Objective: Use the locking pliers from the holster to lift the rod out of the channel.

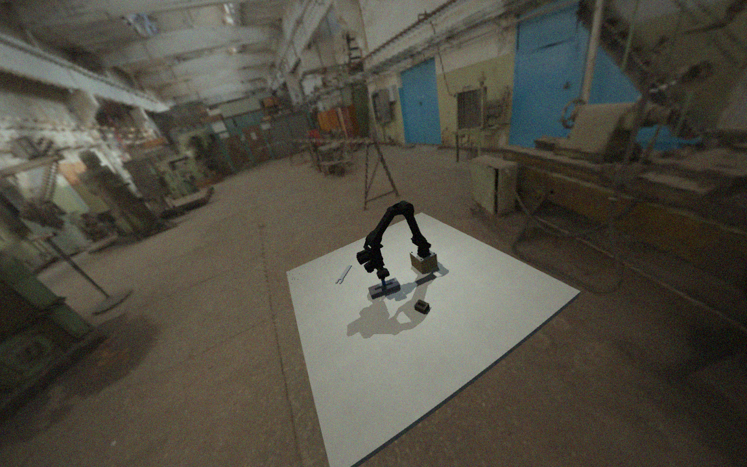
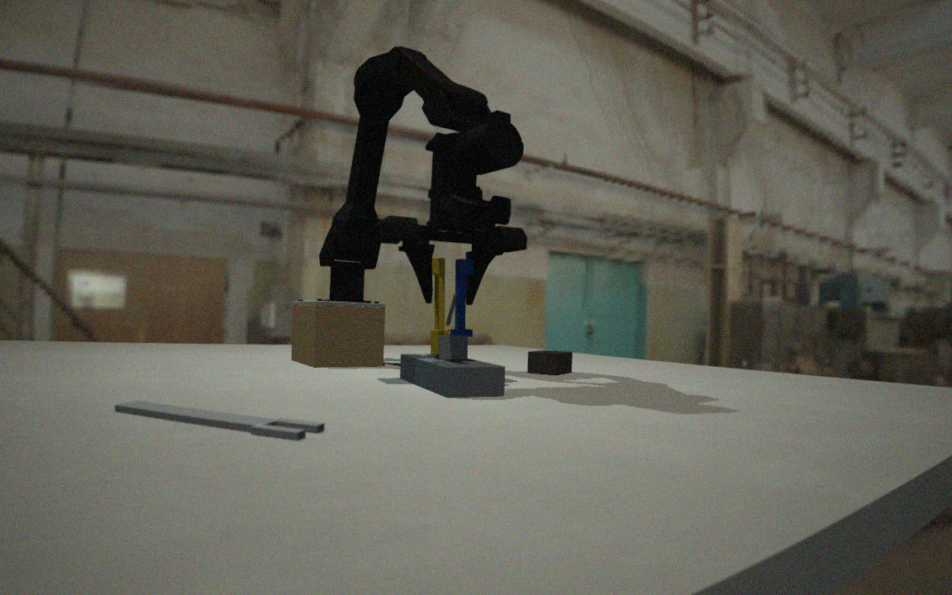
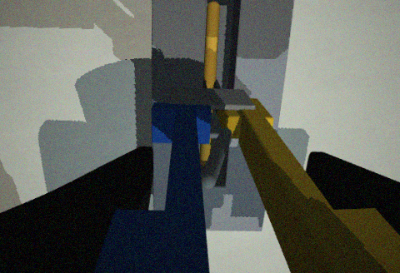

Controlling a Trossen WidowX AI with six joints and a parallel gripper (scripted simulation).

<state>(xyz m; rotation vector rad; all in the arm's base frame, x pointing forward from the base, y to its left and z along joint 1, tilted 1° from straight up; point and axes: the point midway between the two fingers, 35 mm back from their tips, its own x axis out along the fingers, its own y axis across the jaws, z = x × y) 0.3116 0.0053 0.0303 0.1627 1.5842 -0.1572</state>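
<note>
Right now my gripper tip is 8 cm above the grey channel block. Round my gripper tip: dark holster (8 cm behind, 25 cm to the left, 9 cm below); then flat grey forked bar (17 cm ahead, 30 cm to the right, 10 cm below).
</note>
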